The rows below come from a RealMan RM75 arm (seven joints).
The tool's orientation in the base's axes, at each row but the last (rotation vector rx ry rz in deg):
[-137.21 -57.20 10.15]
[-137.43 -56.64 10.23]
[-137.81 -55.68 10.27]
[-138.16 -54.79 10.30]
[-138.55 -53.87 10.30]
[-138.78 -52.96 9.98]
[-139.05 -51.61 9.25]
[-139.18 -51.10 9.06]
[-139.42 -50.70 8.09]
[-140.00 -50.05 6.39]
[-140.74 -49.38 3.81]
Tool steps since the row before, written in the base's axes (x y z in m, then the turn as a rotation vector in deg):
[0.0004 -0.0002 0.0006 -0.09 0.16 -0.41]
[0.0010 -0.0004 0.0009 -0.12 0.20 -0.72]
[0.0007 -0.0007 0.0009 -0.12 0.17 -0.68]
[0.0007 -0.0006 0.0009 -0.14 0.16 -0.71]
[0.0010 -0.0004 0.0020 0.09 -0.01 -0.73]
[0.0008 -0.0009 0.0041 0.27 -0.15 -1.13]
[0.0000 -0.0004 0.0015 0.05 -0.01 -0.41]
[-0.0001 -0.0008 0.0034 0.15 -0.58 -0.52]
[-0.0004 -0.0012 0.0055 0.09 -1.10 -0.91]
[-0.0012 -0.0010 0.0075 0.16 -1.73 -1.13]
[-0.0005 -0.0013 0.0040 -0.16 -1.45 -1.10]
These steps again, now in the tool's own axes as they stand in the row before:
[0.0002 0.0001 -0.0007 0.01 0.07 0.44]
[0.0005 0.0004 -0.0012 -0.01 0.19 0.73]
[0.0001 0.0004 -0.0013 -0.02 0.18 0.69]
[0.0002 0.0003 -0.0012 -0.05 0.19 0.71]
[0.0006 -0.0002 -0.0022 0.01 0.44 0.59]
[0.0003 -0.0011 -0.0041 0.03 0.84 0.81]
[-0.0001 -0.0005 -0.0014 0.00 0.25 0.33]
[-0.0003 -0.0013 -0.0032 -0.29 0.73 0.14]
[-0.0006 -0.0023 -0.0051 -0.69 1.23 0.25]
[-0.0008 -0.0039 -0.0066 -1.04 1.79 0.13]
[-0.0007 -0.0014 -0.0039 -1.12 1.41 0.30]

